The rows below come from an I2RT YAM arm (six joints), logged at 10 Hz.
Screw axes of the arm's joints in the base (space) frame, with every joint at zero. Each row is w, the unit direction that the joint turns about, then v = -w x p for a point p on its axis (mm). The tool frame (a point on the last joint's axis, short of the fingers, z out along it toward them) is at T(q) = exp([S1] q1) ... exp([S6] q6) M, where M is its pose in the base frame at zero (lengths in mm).
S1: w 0 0 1 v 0 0 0
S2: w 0 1 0 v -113.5 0 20
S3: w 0 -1 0 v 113.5 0 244
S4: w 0 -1 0 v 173.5 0 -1
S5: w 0 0 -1 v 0 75 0
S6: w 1 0 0 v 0 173.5 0
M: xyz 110.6 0 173.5 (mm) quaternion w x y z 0.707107 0 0.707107 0
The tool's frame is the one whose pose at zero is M.
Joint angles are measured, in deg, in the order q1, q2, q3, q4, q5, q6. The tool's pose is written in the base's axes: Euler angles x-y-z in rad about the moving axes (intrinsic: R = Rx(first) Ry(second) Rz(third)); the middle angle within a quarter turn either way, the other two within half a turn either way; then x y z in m. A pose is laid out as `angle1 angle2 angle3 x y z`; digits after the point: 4 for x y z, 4 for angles.
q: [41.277, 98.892, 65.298, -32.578, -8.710, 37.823]
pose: -2.7463 0.2016 3.0087 0.2536 0.2298 0.1889
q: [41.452, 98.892, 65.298, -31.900, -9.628, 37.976]
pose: -2.7258 0.1971 3.0027 0.2534 0.2317 0.1895
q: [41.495, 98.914, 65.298, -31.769, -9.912, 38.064]
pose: -2.7208 0.1945 3.0022 0.2533 0.2322 0.1895
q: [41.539, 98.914, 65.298, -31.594, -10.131, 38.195]
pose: -2.7158 0.1935 3.0023 0.2532 0.2327 0.1896
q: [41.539, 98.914, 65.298, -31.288, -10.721, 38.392]
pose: -2.7046 0.1897 3.0027 0.2534 0.2333 0.1899
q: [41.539, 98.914, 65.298, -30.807, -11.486, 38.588]
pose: -2.6892 0.1857 3.0016 0.2537 0.2342 0.1904
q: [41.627, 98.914, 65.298, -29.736, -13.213, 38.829]
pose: -2.6545 0.1754 2.9942 0.2539 0.2365 0.1915
